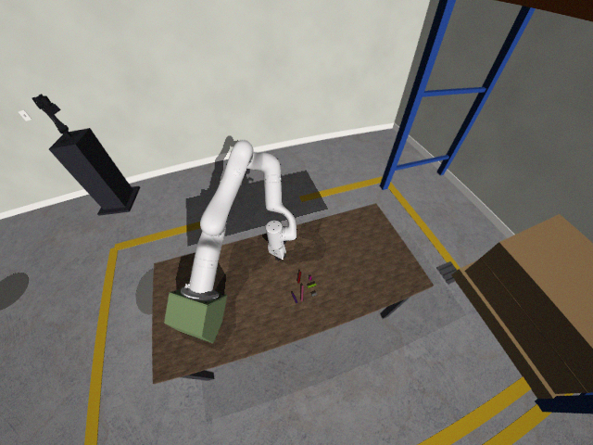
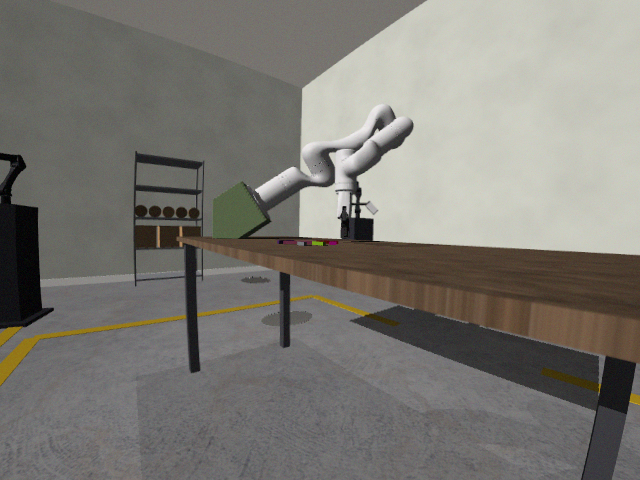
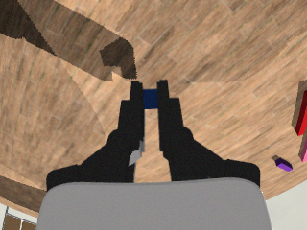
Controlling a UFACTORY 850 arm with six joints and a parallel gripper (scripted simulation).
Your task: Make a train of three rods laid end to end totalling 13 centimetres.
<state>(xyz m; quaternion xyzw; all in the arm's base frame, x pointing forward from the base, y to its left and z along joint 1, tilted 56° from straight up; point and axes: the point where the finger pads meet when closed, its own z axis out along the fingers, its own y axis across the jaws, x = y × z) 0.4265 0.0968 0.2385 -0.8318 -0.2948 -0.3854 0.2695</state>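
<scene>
The blue rod lies 2 cm below my hand. The rest, counted from my hand: magenta rod: 18 cm ahead, 15 cm to the right, 3 cm below; then pink rod: 12 cm ahead, 24 cm to the right, 3 cm below; then red rod: 11 cm ahead, 14 cm to the right, 3 cm below.
</scene>
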